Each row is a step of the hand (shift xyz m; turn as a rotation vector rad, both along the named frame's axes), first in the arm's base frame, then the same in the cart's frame.
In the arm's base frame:
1: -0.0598 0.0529 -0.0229 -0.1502 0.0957 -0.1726
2: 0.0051 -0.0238 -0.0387 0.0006 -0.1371 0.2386
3: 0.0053 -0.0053 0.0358 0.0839 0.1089 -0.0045
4: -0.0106 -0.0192 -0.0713 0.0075 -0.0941 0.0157
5: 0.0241 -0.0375 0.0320 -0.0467 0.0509 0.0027
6: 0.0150 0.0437 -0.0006 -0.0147 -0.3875 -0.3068
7: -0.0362 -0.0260 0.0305 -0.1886 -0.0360 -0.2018
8: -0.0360 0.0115 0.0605 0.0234 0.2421 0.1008
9: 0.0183 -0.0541 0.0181 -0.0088 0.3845 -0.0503
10: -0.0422 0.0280 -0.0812 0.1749 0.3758 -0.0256
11: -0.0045 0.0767 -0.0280 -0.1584 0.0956 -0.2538
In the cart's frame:
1: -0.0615 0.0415 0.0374 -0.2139 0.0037 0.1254
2: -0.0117 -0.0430 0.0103 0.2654 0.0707 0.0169
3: 0.0305 0.0184 -0.0081 -0.0619 0.0349 -0.1178
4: -0.0411 -0.0558 0.0277 0.0751 -0.0528 0.0272
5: 0.0521 -0.0119 -0.0122 -0.0393 0.0522 0.0225
6: -0.0270 0.0219 -0.0304 0.0301 -0.4473 0.2087
7: 0.0337 0.0174 0.0385 -0.1542 -0.0856 0.2156
8: 0.0308 0.0614 0.0193 -0.0830 0.2135 -0.1298
9: 0.0520 -0.0296 0.0015 -0.2930 0.2166 -0.1330
10: -0.0848 -0.0200 0.0397 -0.2395 0.1574 -0.3006
11: -0.0720 0.0323 -0.0214 -0.2746 -0.0473 0.1450

